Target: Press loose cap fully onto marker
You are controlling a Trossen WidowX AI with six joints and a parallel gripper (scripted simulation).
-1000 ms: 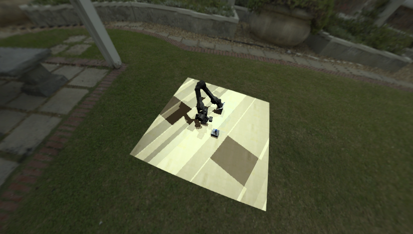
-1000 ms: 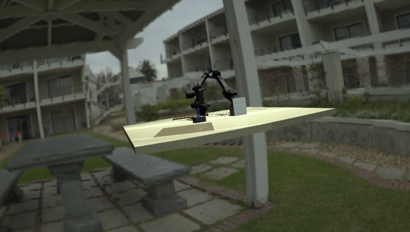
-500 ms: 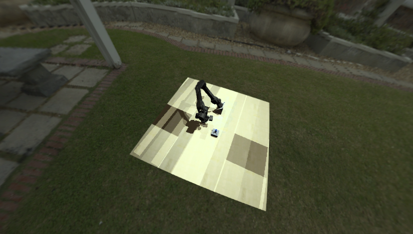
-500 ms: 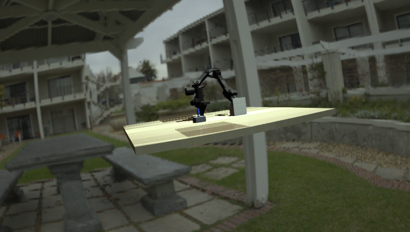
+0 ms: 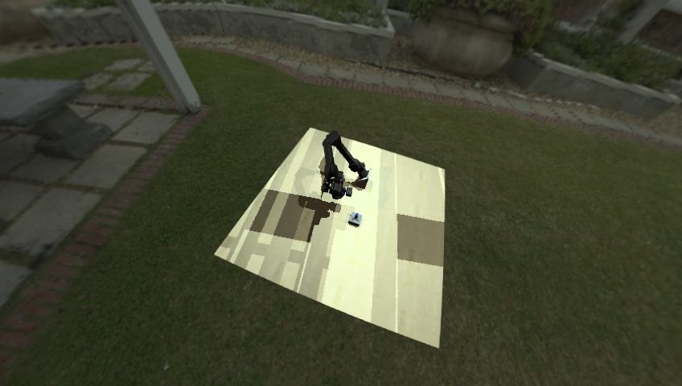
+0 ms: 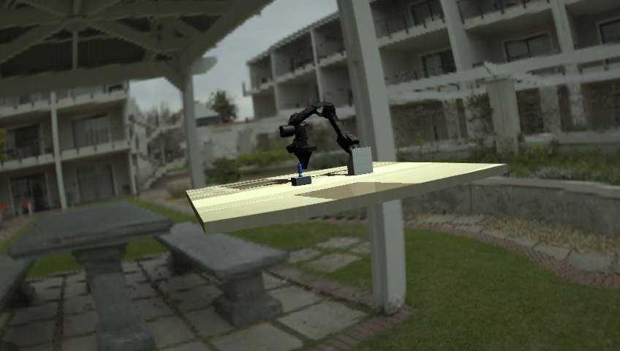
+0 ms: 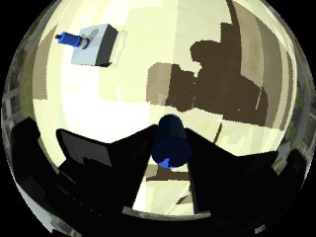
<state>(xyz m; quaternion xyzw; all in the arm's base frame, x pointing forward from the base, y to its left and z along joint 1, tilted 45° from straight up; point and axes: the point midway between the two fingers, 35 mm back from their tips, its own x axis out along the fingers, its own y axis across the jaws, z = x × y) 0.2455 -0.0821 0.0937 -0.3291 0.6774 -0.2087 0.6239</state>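
Right now my gripper tip is 80 mm short of the holder block, 170 mm to the right of it and 50 mm above it. The rest, counted from my gripper tip: blue cap (10 mm above).
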